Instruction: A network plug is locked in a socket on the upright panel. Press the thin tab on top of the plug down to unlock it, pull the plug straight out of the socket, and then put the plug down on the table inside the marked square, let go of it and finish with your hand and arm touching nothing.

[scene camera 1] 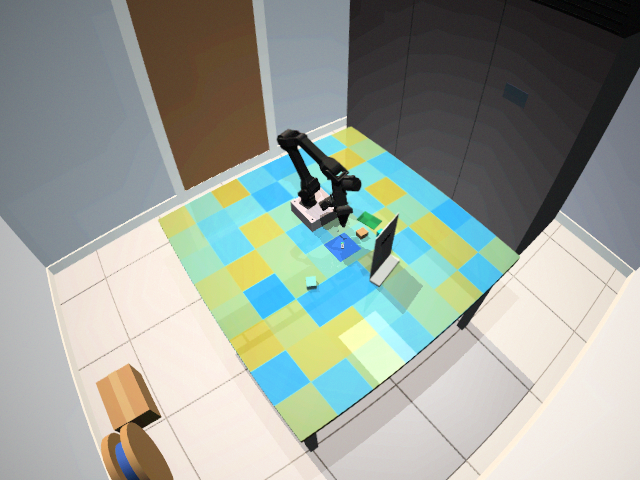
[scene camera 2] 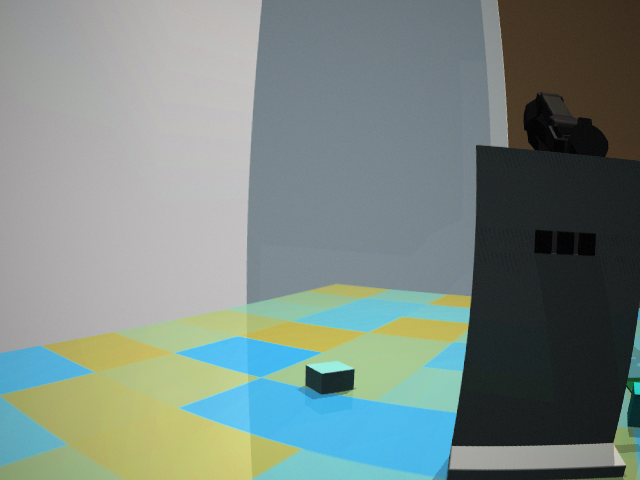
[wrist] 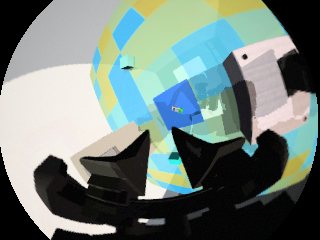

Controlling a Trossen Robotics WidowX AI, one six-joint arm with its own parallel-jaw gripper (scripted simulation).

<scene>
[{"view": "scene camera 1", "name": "upright panel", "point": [383, 263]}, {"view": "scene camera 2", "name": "teal block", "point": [332, 377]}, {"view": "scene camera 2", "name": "upright panel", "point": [543, 383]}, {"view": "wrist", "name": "gripper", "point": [160, 131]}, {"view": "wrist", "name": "upright panel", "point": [110, 145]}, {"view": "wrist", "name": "dark blue square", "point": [181, 95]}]
</scene>
